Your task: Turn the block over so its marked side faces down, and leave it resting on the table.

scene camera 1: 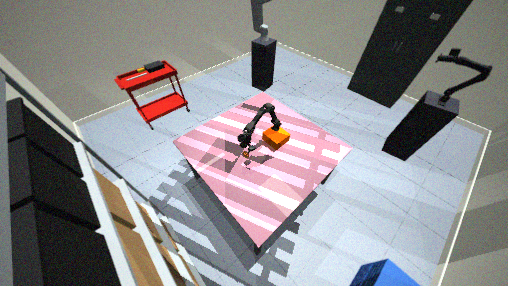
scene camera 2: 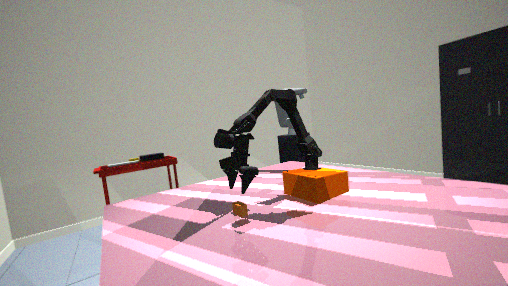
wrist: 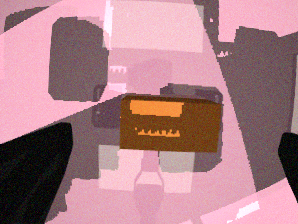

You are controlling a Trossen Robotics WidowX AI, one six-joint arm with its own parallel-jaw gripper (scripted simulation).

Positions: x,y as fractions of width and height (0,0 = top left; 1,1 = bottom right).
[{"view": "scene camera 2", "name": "gripper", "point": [0.47,0.67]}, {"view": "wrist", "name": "gripper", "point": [0.61,0.63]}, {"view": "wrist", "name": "orange block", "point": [0.50,0.55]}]
